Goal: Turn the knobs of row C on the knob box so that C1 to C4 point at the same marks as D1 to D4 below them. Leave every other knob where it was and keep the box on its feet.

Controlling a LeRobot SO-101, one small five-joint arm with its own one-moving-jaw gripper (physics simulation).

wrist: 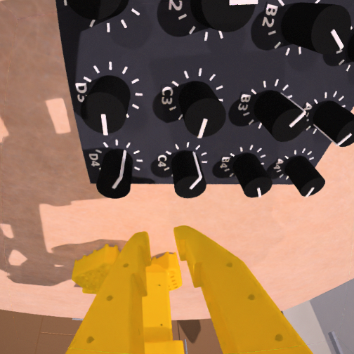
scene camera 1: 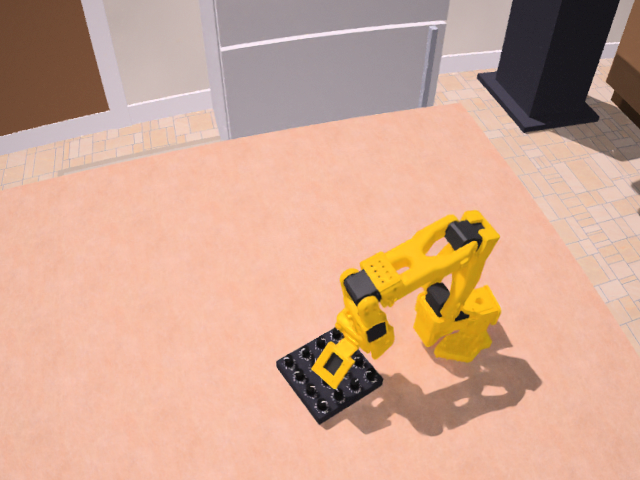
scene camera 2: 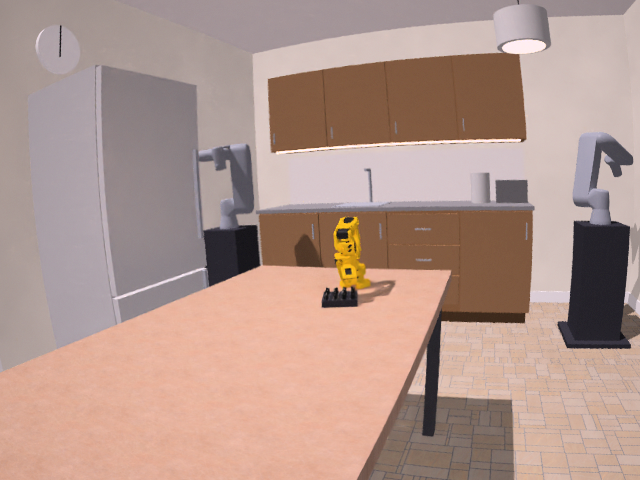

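Pixels of known places: hand, tool point: (scene camera 1: 374, 355) (scene camera 2: 348, 281); arm's base, link origin: (scene camera 1: 442, 335).
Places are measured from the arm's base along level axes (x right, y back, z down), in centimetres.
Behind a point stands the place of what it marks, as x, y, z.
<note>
The black knob box (scene camera 1: 375, 381) @[-5.3, -12.9, -2.3] (scene camera 2: 339, 303) @[-3.4, -23.5, -1.3] (wrist: 150, 65) sits flat on the table. In the wrist view, knob C3 (wrist: 202, 112) points down and slightly left; D3 (wrist: 106, 105) points straight down. C4 (wrist: 189, 175) and D4 (wrist: 114, 175) both point up-right, at roughly similar angles. C2 (wrist: 222, 15) has its line to the right and is cut off by the top edge; D2 (wrist: 97, 6) is mostly cut off. C1 and D1 do not show there. My gripper (wrist: 162, 232) is nearly shut, a narrow gap between its tips, holding nothing. Its tips appear below row 4; scene camera 1 hides them.
Neighbouring knobs B2 (wrist: 317, 27), B3 (wrist: 280, 115), B4 (wrist: 252, 175), A3 (wrist: 334, 122) and A4 (wrist: 305, 175) stand close by. The arm's base (scene camera 1: 462, 341) @[-2.8, 1.7, -1.7] is on the pink table (scene camera 1: 180, 284) @[20.3, -36.6, 0.0] beside the box. A fridge (scene camera 1: 330, 77) stands past the table edge.
</note>
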